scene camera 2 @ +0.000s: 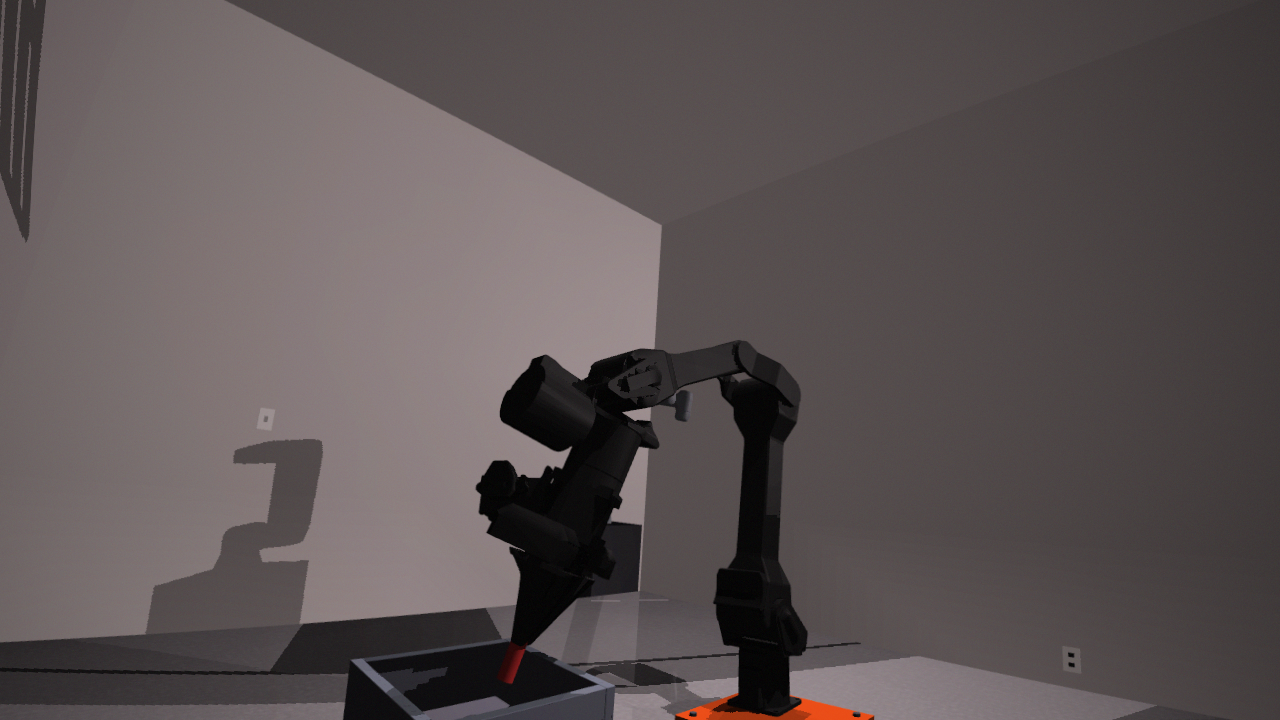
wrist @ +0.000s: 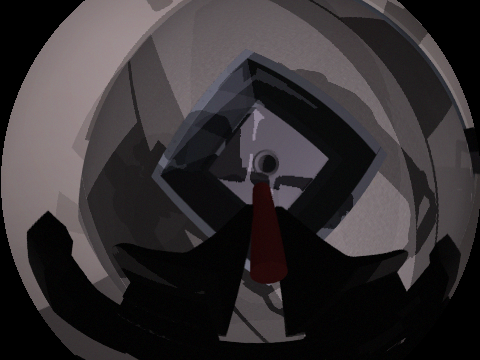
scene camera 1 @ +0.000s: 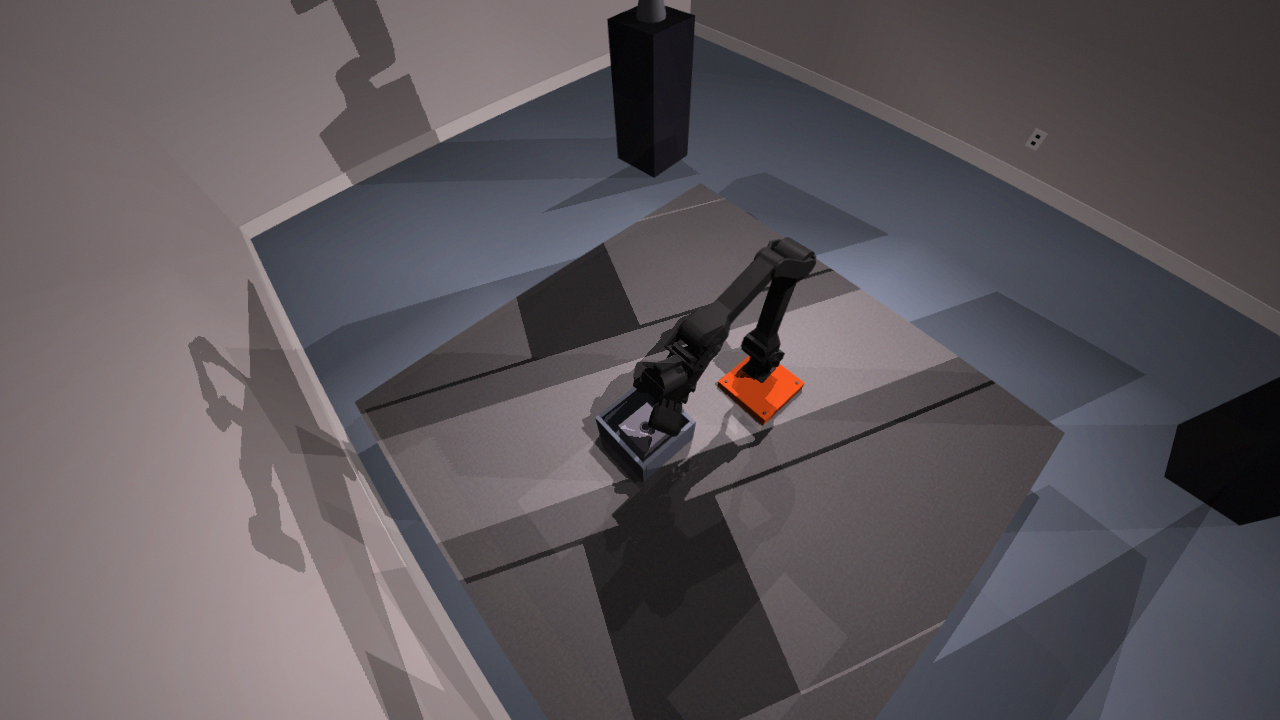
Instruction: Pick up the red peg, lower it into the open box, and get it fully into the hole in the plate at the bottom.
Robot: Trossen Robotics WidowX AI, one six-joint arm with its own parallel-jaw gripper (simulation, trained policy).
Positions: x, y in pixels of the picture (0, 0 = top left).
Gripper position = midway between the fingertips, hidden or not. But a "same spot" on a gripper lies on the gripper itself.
my gripper: scene camera 2 520, 644; wrist; scene camera 1
same spot on my gripper: (scene camera 1: 663, 401) = (wrist: 126, 335)
